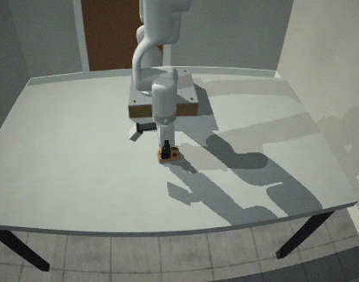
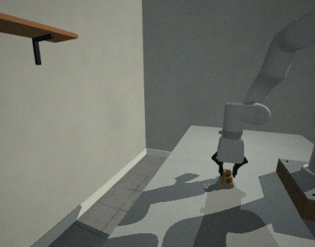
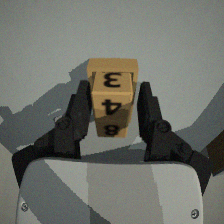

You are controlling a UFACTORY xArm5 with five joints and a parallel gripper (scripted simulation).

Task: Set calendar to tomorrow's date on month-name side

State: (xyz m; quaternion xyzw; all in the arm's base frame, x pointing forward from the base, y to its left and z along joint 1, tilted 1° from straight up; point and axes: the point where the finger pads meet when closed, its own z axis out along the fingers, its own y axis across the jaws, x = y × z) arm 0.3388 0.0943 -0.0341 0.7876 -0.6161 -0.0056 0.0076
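My hand is 3 cm above the wooden calendar tray and 2 cm to the right of it.
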